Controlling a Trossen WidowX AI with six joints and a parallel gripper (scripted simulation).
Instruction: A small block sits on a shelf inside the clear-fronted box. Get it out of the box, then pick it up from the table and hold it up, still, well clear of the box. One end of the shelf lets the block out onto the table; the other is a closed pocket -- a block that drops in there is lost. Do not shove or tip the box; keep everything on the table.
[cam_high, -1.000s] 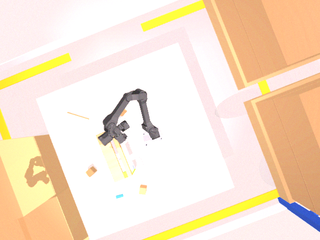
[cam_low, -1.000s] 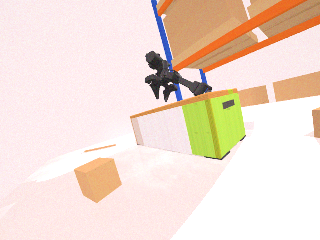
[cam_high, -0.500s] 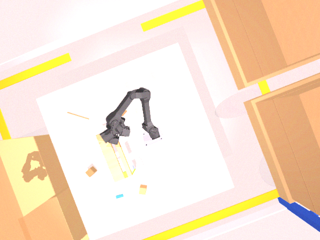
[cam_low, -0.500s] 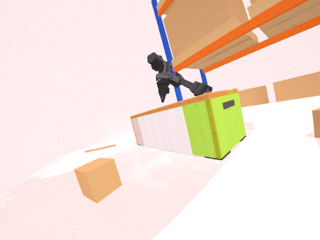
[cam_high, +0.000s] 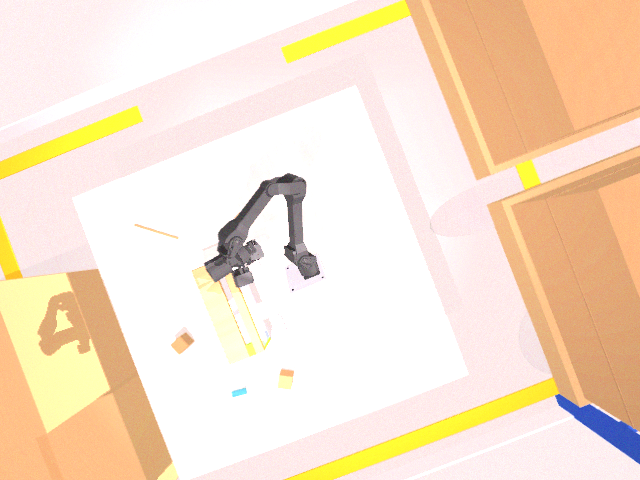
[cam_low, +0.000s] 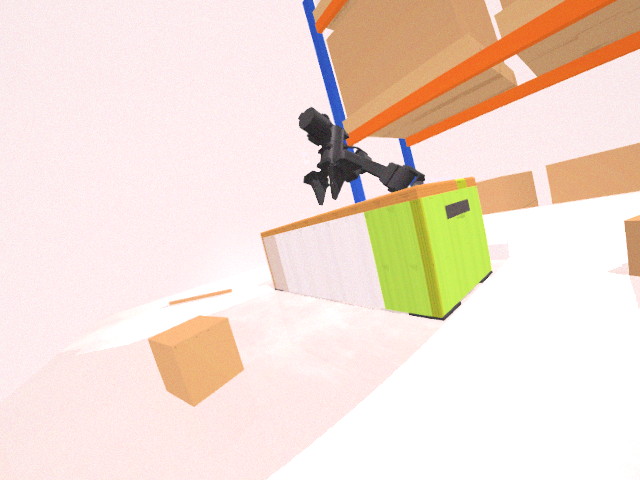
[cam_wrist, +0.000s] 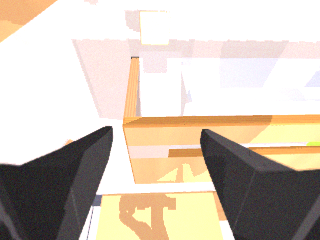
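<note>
The pale yellow block is 1 cm behind my gripper tip and 15 cm below it. The rest, counted from my gripper tip: thin orange stick 31 cm ahead, 25 cm to the right, 16 cm below; long box 7 cm ahead, 16 cm to the left, 10 cm below.
</note>
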